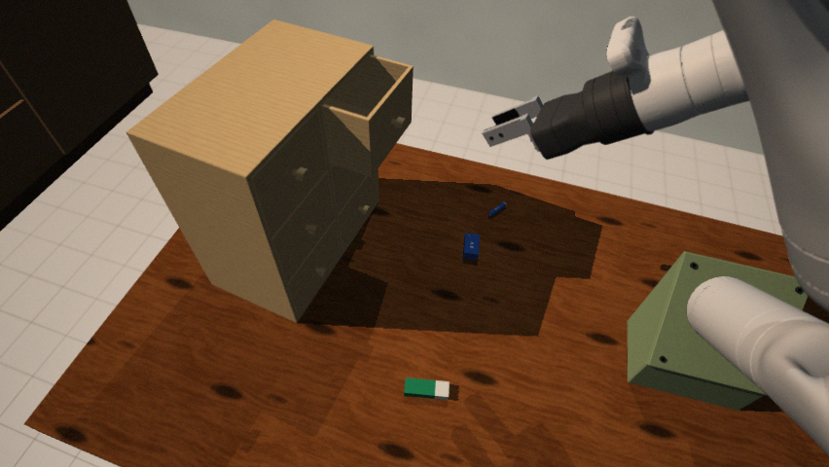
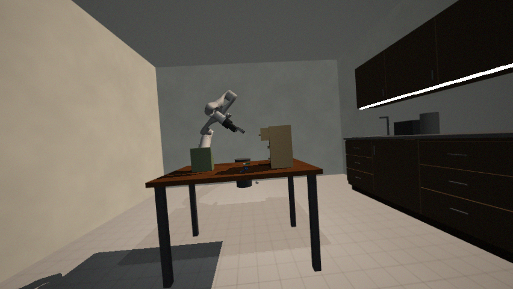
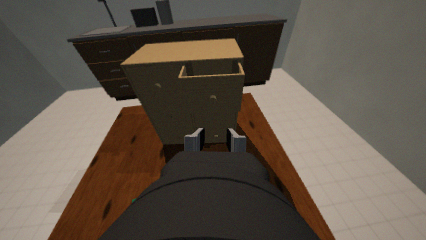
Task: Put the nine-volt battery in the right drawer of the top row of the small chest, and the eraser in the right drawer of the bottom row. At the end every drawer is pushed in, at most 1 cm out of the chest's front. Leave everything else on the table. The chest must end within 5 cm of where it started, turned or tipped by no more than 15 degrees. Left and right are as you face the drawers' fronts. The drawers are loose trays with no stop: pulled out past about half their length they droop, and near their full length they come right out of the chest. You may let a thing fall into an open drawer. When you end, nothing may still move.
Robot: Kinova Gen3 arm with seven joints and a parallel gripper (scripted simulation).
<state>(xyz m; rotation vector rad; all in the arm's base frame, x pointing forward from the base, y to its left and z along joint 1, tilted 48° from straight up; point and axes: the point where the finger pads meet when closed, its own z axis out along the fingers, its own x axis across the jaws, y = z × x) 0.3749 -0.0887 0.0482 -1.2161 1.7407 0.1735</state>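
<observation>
Now: hand 20 mm short of the nine-volt battery, 50 mm to the left of it and 300 mm above it. The rest, counted from my hand: eraser (20 mm behind, 240 mm to the left, 310 mm below); then small blue stick (150 mm to the right, 310 mm below).
</observation>
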